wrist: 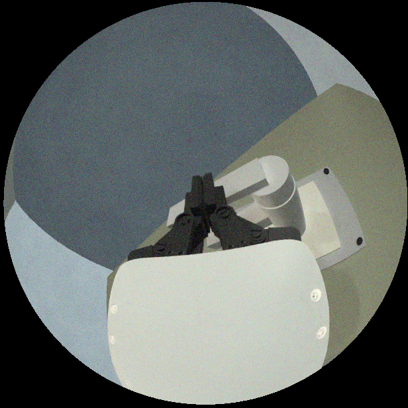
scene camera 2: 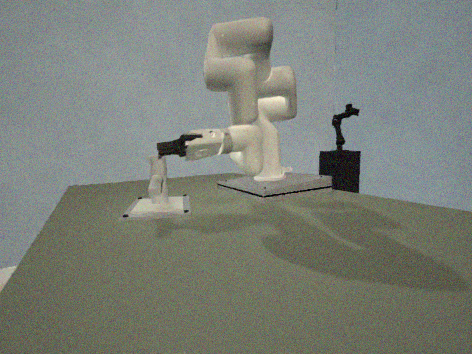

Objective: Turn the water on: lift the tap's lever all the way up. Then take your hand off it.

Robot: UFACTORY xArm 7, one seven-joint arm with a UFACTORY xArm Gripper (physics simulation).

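Seen in the pictures: gripper, fingertip midpoint: (scene camera 2: pixel 157 149); arm's base, origin of the base link: (scene camera 2: pixel 270 178).
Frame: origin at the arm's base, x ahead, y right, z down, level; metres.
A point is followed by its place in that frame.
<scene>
The white tap (scene camera 2: pixel 159 169) {x 0.425, y -0.136, z -0.069 m} (wrist: pixel 290 212) stands upright on its pale base plate (scene camera 2: pixel 177 204) {x 0.383, y -0.159, z 0.031 m} (wrist: pixel 342 215). In the wrist view its lever (wrist: pixel 239 182), a flat bar, runs left from the round cap and passes behind my fingers; a second bar, the spout, shows partly below it. In the scene view the lever and spout overlap, so the lever's exact angle is hard to tell. My black gripper (scene camera 2: pixel 159 149) {x 0.427, y -0.162, z -0.124 m} (wrist: pixel 205 187) is shut and empty. In the scene view it is at the top of the tap; whether it touches is unclear.
The arm's grey mounting plate (scene camera 2: pixel 275 186) {x 0.068, y -0.162, z 0.003 m} lies behind and right of the tap. A small black arm (scene camera 2: pixel 339 131) stands on a black box (scene camera 2: pixel 340 167) beyond the table. The green table's (scene camera 2: pixel 200 290) {x 0.407, y -0.572, z 0.045 m} far edge runs behind the tap.
</scene>
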